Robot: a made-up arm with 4 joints.
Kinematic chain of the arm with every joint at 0, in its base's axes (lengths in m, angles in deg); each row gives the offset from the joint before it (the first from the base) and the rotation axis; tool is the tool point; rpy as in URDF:
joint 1: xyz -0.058 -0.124 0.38 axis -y
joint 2: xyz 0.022 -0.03 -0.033 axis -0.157 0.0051 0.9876
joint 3: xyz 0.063 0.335 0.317 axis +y
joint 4: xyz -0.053 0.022 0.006 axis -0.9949 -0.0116 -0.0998
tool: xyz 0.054 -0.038 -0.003 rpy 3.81 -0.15 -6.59
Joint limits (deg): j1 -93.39..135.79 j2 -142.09..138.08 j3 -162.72..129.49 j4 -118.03..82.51
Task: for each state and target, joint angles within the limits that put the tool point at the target. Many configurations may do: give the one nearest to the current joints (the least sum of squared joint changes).
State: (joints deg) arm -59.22 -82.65 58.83 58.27
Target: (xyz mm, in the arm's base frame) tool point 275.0 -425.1 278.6
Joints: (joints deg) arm -75.84 -120.41 95.13 22.56
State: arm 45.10 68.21 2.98 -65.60
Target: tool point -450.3 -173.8 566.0
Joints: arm -0.63 110.06 3.37 -85.96
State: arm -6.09 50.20 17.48 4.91
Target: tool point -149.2 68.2 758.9
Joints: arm -35.38 71.28 14.39 46.20
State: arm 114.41 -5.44 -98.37 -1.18
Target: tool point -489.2 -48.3 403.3
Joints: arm 129.26 -52.63 -98.22 -4.45
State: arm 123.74 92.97 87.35 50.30
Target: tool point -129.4 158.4 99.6
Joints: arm 126.87 50.48 116.34 41.21
